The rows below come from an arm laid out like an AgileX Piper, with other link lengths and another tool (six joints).
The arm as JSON. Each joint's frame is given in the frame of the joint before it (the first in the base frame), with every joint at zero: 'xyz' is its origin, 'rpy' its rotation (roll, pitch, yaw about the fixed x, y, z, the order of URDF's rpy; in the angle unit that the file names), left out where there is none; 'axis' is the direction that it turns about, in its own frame. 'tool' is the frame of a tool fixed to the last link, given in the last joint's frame.
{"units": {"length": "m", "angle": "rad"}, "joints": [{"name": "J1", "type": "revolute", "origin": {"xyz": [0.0, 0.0, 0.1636]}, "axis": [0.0, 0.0, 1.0]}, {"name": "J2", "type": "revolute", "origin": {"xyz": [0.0, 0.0, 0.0], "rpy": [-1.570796, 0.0, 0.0]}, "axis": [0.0, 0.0, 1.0]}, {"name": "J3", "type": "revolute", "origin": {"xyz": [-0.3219, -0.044, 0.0]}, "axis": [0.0, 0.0, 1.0]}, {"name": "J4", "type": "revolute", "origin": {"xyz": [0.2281, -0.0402, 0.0], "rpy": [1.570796, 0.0, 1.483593]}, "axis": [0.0, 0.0, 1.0]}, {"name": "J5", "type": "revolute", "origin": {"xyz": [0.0, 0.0, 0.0], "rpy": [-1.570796, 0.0, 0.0]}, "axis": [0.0, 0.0, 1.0]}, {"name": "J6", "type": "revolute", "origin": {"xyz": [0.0, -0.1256, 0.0], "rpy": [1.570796, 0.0, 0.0]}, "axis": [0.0, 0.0, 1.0]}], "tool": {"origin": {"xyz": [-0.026, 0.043, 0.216], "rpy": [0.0, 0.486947, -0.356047]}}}
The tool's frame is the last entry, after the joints.
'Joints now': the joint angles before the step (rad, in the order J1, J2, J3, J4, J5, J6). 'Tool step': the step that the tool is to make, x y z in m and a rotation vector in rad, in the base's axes. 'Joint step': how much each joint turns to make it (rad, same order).
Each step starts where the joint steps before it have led.
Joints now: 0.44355, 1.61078, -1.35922, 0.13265, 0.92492, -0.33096
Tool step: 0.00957, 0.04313, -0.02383, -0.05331, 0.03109, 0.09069
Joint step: 0.09096, 0.16357, -0.16673, -0.04032, 0.05466, 0.01436
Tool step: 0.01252, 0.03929, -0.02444, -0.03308, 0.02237, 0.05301
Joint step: 0.06451, 0.15631, -0.16801, -0.02517, 0.04707, 0.02089
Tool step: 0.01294, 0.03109, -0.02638, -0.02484, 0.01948, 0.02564
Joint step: 0.04185, 0.14412, -0.15958, -0.01798, 0.04466, 0.02299
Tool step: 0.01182, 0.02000, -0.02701, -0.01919, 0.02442, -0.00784
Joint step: 0.02243, 0.12370, -0.13672, -0.01313, 0.04276, 0.03596
